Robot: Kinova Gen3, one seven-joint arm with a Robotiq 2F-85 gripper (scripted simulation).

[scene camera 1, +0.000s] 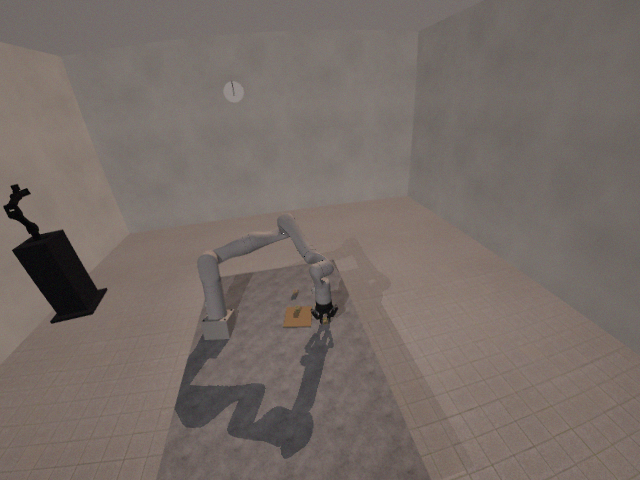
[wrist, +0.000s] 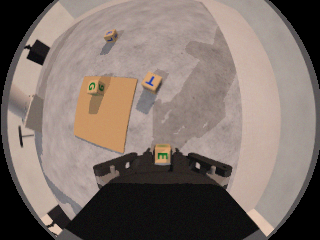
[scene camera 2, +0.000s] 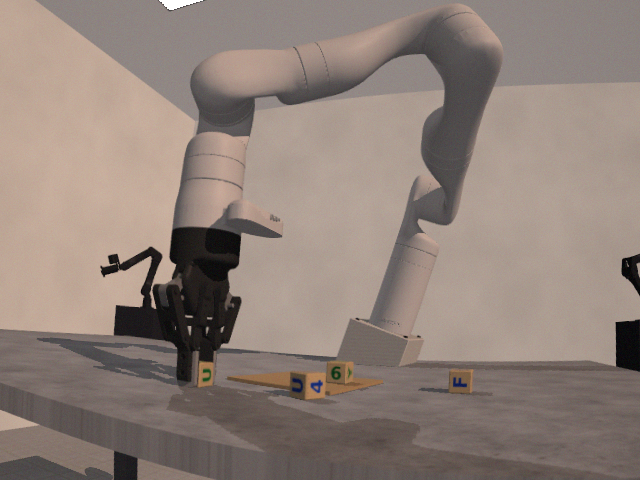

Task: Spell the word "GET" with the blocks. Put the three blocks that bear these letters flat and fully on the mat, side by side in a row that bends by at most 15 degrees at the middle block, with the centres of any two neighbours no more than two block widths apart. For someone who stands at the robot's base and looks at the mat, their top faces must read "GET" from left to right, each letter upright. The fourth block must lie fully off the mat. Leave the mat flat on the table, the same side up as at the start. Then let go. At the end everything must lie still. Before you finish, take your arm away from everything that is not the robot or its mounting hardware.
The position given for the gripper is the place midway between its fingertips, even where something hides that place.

Observation:
In view: the gripper [scene camera 2: 196, 385], a mat [scene camera 2: 281, 380] and a block [scene camera 2: 307, 385].
The mat shows as well in the wrist view [wrist: 103, 120]. The gripper also shows in the wrist view [wrist: 162, 150].

